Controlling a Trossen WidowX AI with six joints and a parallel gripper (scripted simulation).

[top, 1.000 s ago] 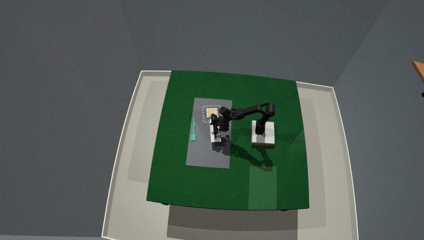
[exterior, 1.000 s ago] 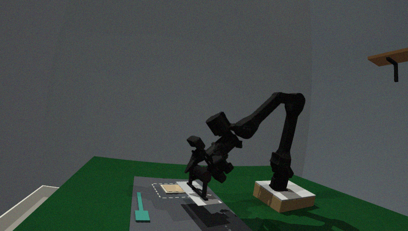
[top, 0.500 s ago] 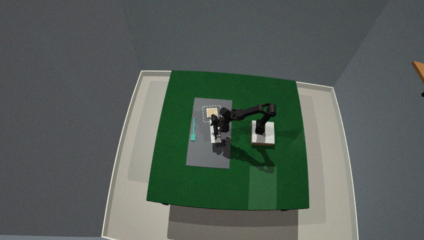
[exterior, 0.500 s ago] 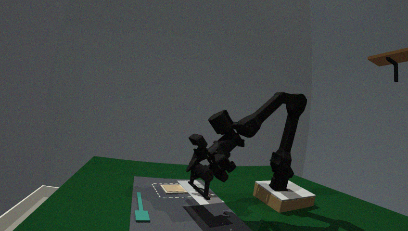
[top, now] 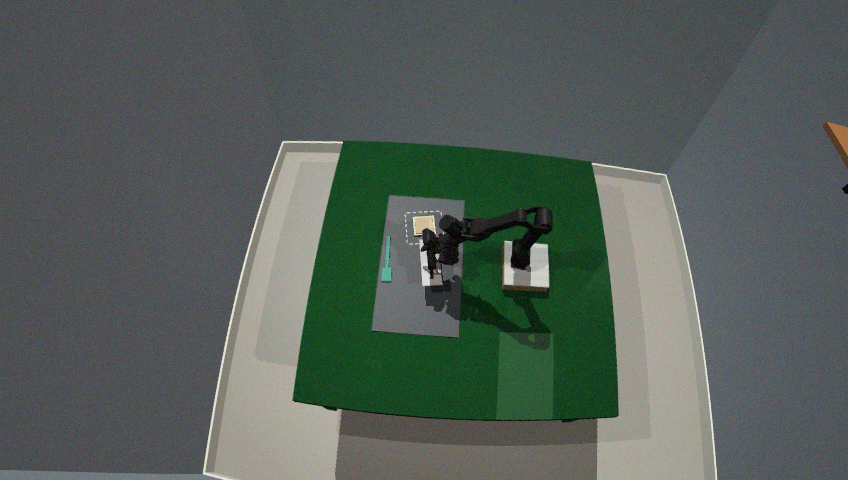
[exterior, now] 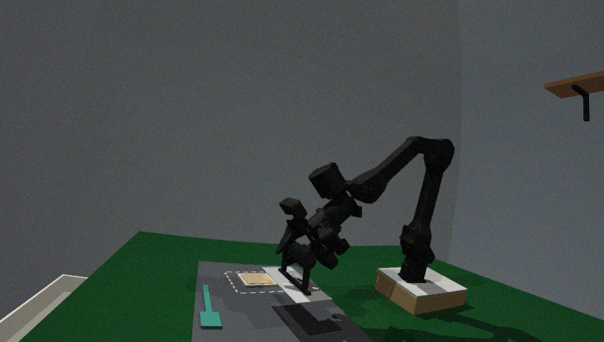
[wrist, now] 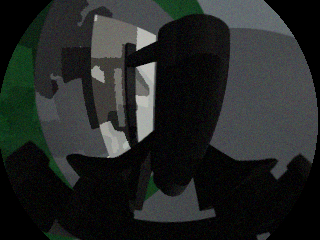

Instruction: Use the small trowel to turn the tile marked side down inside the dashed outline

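Right now my gripper tip is 150 mm above the grey mat, 20 mm to the left of it and 10 mm short of it. The rest, counted from my gripper tip: teal trowel: 150 mm ahead, 120 mm below, 20 mm to the left; then cream tile: 190 mm to the right, 120 mm below, 40 mm ahead.
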